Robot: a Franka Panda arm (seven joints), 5 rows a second.
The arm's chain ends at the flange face. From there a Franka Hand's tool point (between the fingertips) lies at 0.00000 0.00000 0.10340 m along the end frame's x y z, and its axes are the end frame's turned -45 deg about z.
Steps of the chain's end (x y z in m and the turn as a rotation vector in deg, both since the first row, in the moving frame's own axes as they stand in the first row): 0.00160 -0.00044 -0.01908 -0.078 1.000 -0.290; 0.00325 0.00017 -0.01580 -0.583 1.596 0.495; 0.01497 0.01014 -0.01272 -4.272 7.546 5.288; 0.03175 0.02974 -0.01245 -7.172 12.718 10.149; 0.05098 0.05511 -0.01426 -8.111 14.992 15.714
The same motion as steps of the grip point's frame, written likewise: 0.00262 0.00219 -0.01910 -0.762 0.652 -0.290; 0.00346 0.00520 -0.01585 -1.541 0.716 0.495; 0.00688 0.03295 -0.01390 -8.357 2.315 5.288; 0.00616 0.06908 -0.01578 -14.064 3.922 10.149; 0.00163 0.10489 -0.01877 -16.336 4.866 15.714
